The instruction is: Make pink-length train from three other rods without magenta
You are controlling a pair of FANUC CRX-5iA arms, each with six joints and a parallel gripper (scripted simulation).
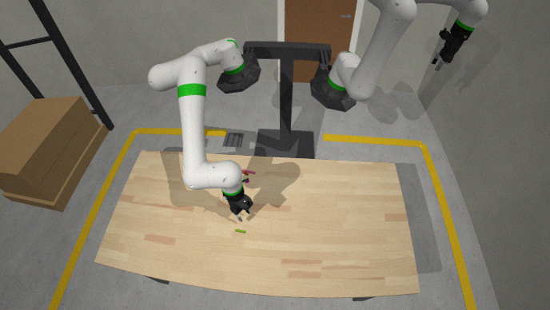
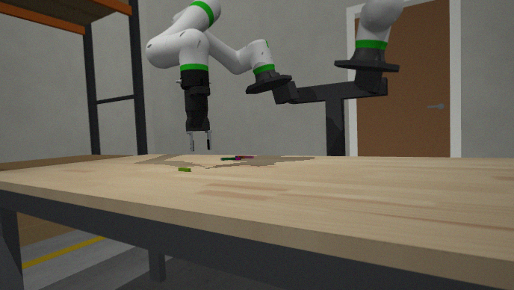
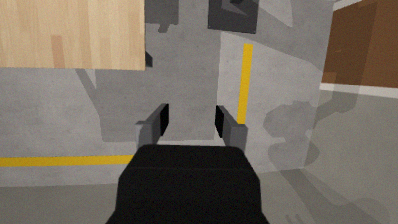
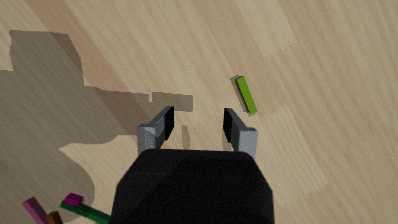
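The pink rod lies 30 cm behind my right hand, 9 cm to the right of it and 7 cm below it. Also, from my right hand: green rod: 23 cm behind, 10 cm to the right, 7 cm below; then lime rod: 6 cm ahead, 1 cm to the right, 7 cm below; then magenta rod: 24 cm behind, 7 cm to the right, 7 cm below.
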